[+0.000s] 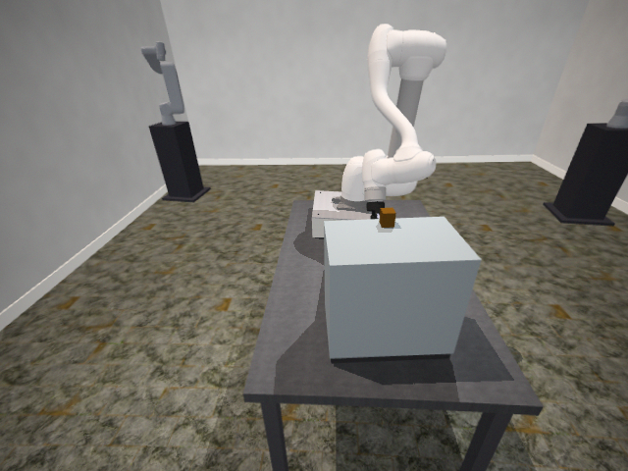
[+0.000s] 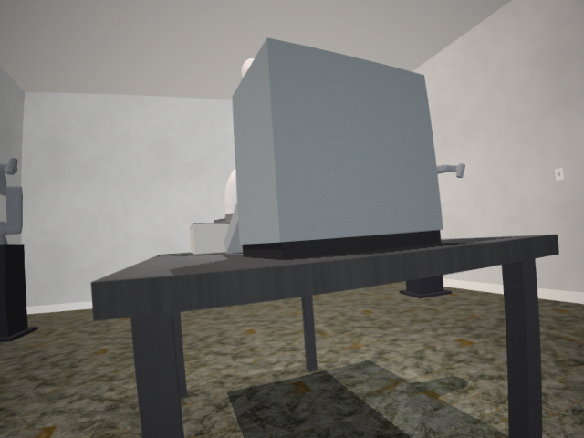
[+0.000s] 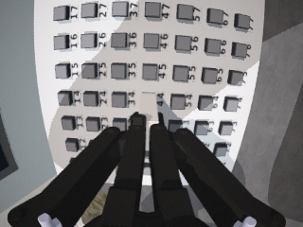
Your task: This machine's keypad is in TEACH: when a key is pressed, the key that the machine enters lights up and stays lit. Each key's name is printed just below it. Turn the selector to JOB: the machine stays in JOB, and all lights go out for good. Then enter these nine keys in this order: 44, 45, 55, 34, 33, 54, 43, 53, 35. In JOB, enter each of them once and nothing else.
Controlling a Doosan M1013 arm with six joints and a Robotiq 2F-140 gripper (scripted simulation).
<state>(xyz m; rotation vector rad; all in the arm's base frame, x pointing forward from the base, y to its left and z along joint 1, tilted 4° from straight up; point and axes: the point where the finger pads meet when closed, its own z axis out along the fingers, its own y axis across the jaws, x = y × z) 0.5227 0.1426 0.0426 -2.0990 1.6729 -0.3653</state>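
Now: the key 1 cm behind my hand and 6 cm below it. From my hand the other things lie so: black selector knob: 6 cm ahead, 16 cm to the right, 3 cm below; then white keypad panel: 6 cm ahead, 4 cm to the right, 8 cm below.
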